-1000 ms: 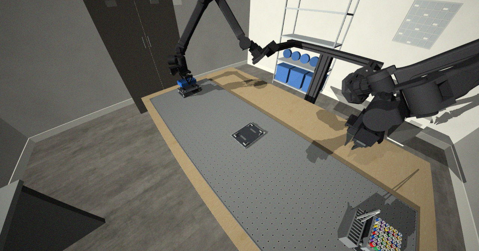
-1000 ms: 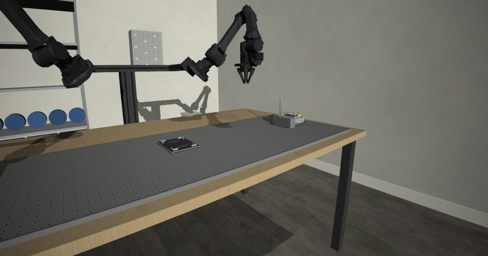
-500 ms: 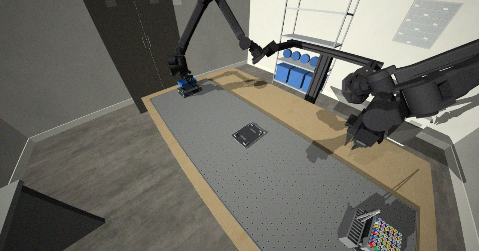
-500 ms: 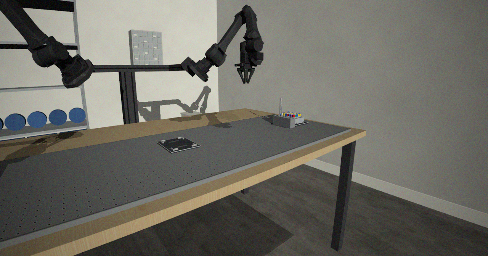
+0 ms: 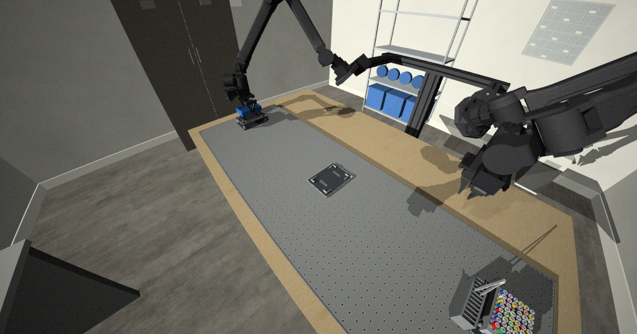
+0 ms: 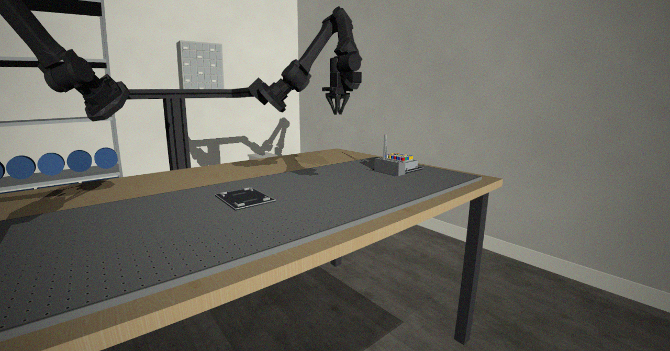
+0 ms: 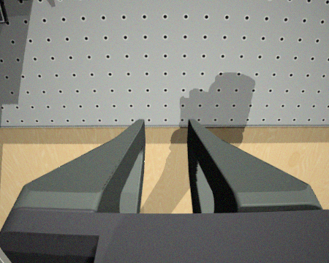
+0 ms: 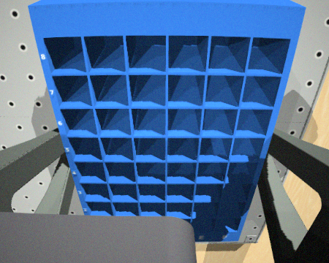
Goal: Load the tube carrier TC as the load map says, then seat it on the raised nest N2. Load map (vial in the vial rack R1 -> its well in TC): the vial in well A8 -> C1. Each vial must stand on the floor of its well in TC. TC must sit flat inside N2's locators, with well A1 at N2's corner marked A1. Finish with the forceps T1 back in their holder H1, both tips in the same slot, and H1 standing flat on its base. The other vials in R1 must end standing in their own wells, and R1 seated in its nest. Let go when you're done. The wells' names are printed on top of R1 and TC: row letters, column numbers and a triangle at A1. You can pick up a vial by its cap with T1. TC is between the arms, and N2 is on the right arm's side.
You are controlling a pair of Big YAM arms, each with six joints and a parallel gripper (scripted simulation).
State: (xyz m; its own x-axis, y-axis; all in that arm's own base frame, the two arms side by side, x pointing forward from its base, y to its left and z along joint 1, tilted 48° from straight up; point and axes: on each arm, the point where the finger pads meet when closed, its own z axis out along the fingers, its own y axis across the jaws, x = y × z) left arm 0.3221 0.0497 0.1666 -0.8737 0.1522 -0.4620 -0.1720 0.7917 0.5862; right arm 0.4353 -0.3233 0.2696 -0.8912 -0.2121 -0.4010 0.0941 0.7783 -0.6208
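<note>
Now: right hand right at the blue tube carrier TC. From my right hand the other things lie so: grey slotted holder H1: 4 cm ahead, 125 cm to the left, 8 cm below; purple-capped vial: 5 cm behind, 1 cm to the left, 1 cm above; raised nest N2: 6 cm below.
</note>
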